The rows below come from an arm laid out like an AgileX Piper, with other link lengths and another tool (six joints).
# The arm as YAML. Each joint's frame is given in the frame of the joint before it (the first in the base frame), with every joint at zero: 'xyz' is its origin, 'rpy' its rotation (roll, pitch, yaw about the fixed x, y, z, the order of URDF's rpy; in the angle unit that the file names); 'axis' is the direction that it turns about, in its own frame. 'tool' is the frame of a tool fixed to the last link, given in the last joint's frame.
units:
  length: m
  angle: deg
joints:
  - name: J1
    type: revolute
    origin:
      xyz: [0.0, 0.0, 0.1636]
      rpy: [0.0, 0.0, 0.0]
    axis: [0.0, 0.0, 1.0]
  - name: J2
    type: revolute
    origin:
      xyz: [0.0, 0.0, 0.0]
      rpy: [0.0, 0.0, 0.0]
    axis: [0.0, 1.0, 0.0]
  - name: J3
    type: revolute
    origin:
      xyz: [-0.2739, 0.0, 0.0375]
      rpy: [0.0, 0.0, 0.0]
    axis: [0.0, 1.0, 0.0]
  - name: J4
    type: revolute
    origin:
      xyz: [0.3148, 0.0, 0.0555]
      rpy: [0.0, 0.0, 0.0]
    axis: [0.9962, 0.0, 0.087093]
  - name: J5
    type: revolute
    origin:
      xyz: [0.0, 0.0, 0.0]
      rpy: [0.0, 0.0, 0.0]
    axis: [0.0, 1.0, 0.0]
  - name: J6
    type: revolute
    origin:
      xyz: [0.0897, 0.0, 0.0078]
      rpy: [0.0, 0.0, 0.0]
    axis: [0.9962, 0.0, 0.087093]
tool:
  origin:
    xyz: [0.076, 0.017, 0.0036]
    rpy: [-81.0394, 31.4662, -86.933]
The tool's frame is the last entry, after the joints.
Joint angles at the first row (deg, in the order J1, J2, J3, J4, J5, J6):
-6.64 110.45 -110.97 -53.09 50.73 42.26
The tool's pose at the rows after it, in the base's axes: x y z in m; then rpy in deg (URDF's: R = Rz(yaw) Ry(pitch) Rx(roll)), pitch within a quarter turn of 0, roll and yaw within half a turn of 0:
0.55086, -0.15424, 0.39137, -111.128, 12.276, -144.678
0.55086, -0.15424, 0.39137, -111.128, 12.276, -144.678
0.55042, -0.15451, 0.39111, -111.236, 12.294, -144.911
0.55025, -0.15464, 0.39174, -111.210, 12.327, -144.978
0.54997, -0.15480, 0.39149, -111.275, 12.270, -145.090
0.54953, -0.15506, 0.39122, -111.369, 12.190, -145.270
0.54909, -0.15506, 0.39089, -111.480, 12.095, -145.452
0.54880, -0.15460, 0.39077, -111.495, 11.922, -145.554
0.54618, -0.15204, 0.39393, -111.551, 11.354, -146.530
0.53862, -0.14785, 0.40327, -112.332, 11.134, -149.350
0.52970, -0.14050, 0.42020, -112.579, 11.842, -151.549
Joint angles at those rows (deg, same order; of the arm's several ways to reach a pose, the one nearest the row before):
-6.64 110.45 -110.97 -53.18 50.73 42.26
-6.64 110.45 -110.97 -53.18 50.73 42.26
-6.64 110.45 -110.97 -53.18 50.94 42.37
-6.64 110.45 -111.07 -53.18 51.03 42.36
-6.64 110.45 -111.06 -53.18 51.16 42.36
-6.64 110.45 -111.06 -53.18 51.36 42.36
-6.61 110.45 -111.06 -53.18 51.60 42.36
-6.51 110.45 -111.06 -53.30 51.83 42.36
-5.91 110.45 -111.72 -53.79 53.72 42.36
-4.87 110.45 -113.81 -53.79 58.35 42.36
-3.60 110.02 -116.38 -53.79 62.66 42.36

